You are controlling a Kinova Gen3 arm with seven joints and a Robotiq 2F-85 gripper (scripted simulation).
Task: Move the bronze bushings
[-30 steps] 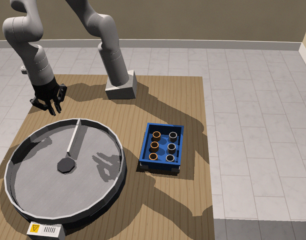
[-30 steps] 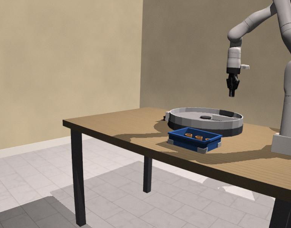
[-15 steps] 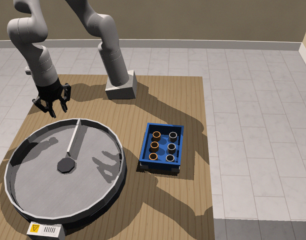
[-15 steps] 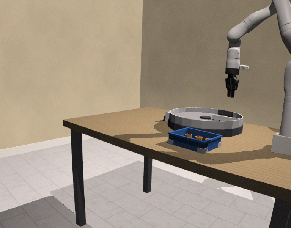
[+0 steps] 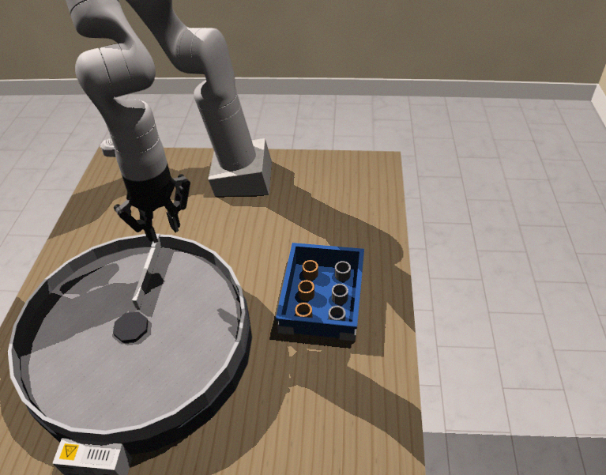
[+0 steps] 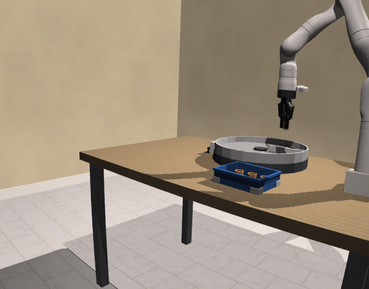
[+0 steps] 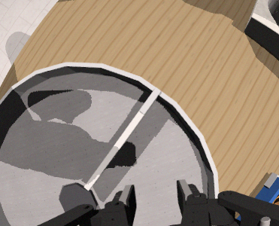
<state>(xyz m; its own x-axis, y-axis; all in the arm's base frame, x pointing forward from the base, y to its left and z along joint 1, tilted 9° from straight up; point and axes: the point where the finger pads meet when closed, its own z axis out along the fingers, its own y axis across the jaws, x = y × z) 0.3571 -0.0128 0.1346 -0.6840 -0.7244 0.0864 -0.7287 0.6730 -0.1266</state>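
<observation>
The blue crate lies 28 cm to the left of my hand, 16 cm below it and 2 cm behind it. From my hand the other things lie so: grey turntable disc (13 cm below, 13 cm ahead, 5 cm to the right).
</observation>
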